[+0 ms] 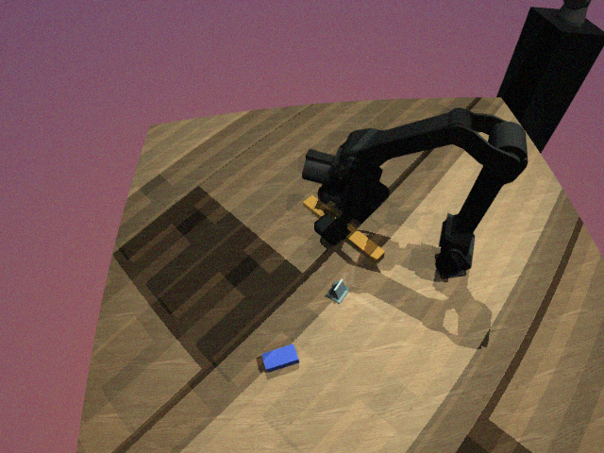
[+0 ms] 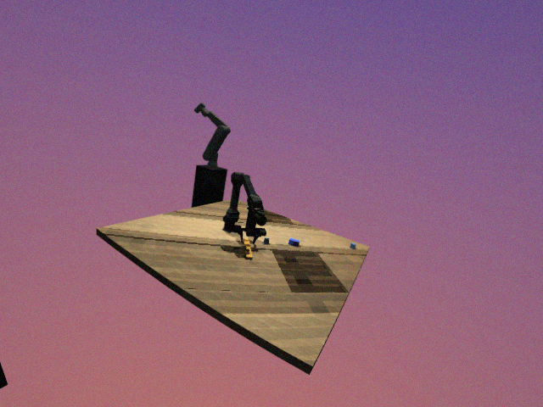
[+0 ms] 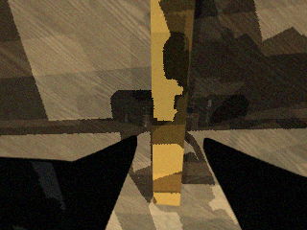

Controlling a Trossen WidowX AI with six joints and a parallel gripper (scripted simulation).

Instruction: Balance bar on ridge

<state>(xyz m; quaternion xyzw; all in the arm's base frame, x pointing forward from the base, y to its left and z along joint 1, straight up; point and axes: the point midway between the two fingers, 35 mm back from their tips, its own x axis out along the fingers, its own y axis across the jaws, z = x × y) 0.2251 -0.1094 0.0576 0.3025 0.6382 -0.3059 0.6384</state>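
Now: the bar 2 cm ahead of my gripper tip, 2 cm to the right of it and 1 cm below it. From my gripper tip the other things lie so: small blue cube: 52 cm ahead, 61 cm to the left, 1 cm below; then blue oblong block: 18 cm ahead, 28 cm to the left, 1 cm below.
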